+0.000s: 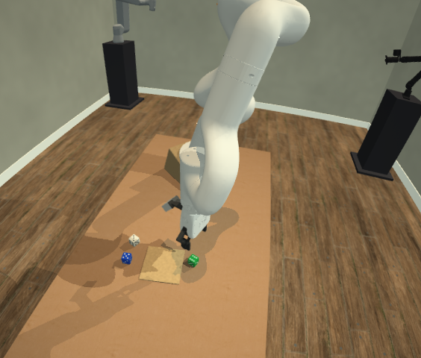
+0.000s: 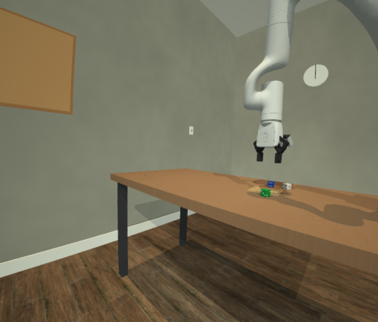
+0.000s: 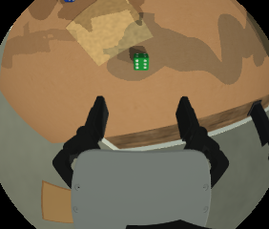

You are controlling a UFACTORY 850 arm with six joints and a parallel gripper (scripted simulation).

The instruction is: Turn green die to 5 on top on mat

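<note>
Now: hand 14 cm above the green die. Round my hand: blue die 23 cm to the right, 14 cm below, 7 cm ahead; tan mat 15 cm below, 10 cm to the right, 4 cm ahead; white die 24 cm to the right, 14 cm below, 1 cm behind.
</note>
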